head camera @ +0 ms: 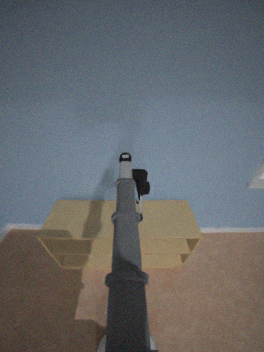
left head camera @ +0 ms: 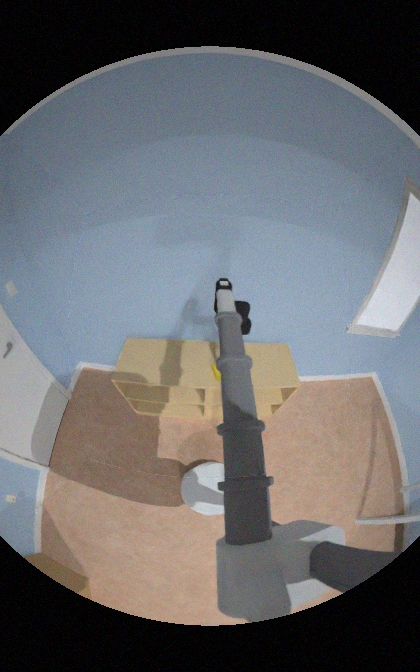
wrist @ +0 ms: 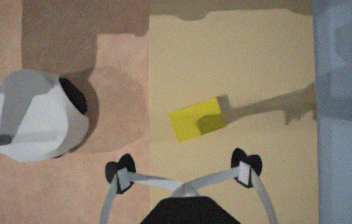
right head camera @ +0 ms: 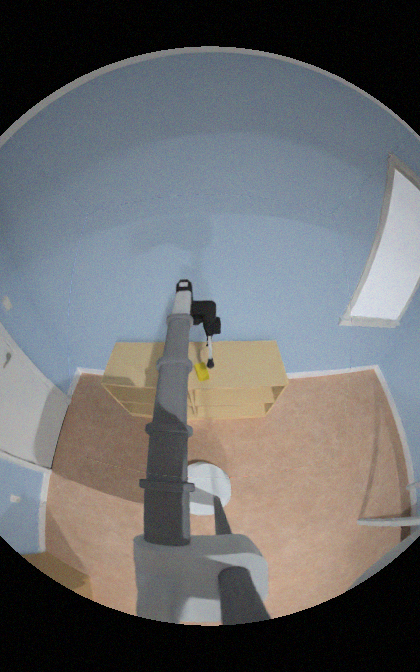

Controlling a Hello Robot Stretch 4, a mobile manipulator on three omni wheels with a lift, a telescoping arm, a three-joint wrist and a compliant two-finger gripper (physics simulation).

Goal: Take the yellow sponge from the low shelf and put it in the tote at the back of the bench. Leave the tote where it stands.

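Frame: origin at the robot's base, x right, y ahead, z up, level; millimetres.
Seen in the pictures: gripper, fingertip midpoint: [head camera: 138, 211] [wrist: 182, 163].
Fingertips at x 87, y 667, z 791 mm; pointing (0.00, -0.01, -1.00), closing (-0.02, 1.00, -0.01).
A point is followed by its place in that frame.
The yellow sponge [left head camera: 216, 371] [right head camera: 202, 371] [wrist: 197, 120] {z 628, x 39, y 699 mm} lies flat on the top board of the low wooden shelf [head camera: 165, 217] {z 583, x 328, y 766 mm} [left head camera: 270, 360] [right head camera: 250, 360] [wrist: 235, 50] {z 582, x -112, y 792 mm}. In the head camera view the arm hides the sponge. My gripper [right head camera: 210, 362] [wrist: 182, 163] {z 791, x 87, y 667 mm} is open and empty, pointing down above the shelf. In the wrist view its fingertips stand wide apart, and the sponge lies beyond them, with its middle a little right of midway between them. A shadow falls across part of the sponge. The tote does not show in these views.
The blue wall [head camera: 200, 125] {z 1264, x 503, y 991 mm} [wrist: 335, 150] {z 572, x 118, y 1009 mm} rises behind the shelf. My round white base [left head camera: 202, 487] [wrist: 40, 115] {z 187, x 1, y 73 mm} stands on the floor in front of it. A door [left head camera: 25, 400] is at the left, and part of a brown wooden surface [left head camera: 55, 572] shows at the lower left.
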